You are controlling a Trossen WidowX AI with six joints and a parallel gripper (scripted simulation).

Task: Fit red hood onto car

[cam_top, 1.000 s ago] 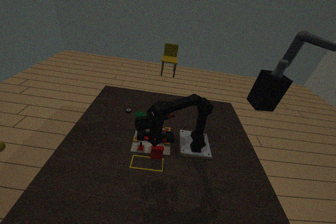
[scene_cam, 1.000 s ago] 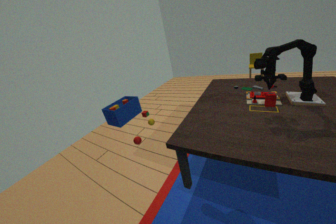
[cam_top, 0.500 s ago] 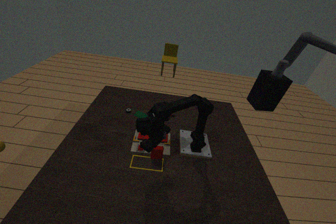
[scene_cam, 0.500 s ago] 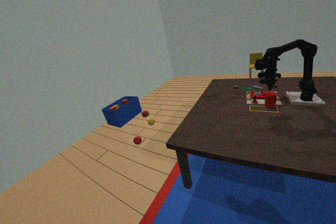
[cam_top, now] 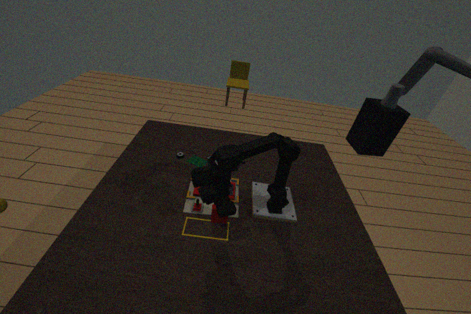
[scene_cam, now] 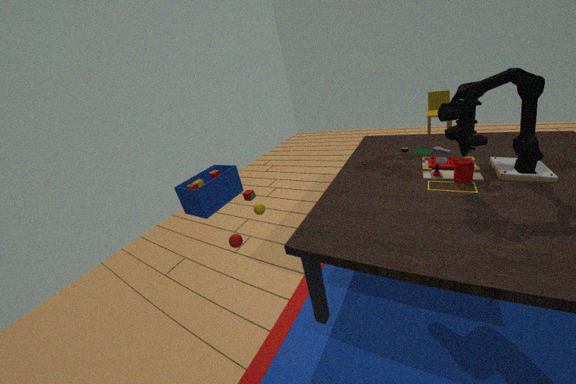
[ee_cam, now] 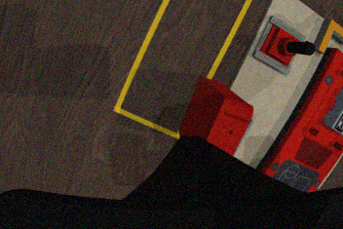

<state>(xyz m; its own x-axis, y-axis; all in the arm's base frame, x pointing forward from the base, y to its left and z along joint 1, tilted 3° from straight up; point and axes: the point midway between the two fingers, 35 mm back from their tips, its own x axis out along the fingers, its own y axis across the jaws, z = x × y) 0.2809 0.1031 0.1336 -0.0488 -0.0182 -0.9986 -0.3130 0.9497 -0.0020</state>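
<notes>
Right now the red hood is 90 mm below my gripper tip, 30 mm to the right of it and 20 mm behind it. Also, from my gripper tip: grey piece 420 mm to the right, 130 mm below, 20 mm ahead; then green plate 420 mm to the right, 140 mm below, 120 mm ahead; then grey jig plate 190 mm to the right, 130 mm below, 20 mm ahead.
</notes>
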